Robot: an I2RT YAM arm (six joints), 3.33 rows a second.
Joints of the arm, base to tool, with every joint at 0 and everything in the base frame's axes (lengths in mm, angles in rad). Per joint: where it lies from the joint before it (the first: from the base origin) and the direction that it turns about. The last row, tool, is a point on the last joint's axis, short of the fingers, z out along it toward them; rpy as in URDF.
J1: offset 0 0 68 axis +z
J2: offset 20 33.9 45.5 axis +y
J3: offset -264 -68.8 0 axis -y
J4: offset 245 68.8 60 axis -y
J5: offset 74 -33.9 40.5 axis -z
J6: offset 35.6 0 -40.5 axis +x
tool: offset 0 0 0 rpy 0 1.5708 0
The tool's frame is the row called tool.
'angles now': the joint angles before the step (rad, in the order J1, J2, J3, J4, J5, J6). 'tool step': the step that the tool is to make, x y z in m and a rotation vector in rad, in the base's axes. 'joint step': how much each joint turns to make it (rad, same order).
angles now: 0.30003, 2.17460, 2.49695, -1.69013, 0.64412, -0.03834
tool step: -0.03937, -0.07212, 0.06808, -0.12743, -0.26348, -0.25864
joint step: -0.14840, -0.17242, 0.00575, 0.00038, 0.20676, 0.07323
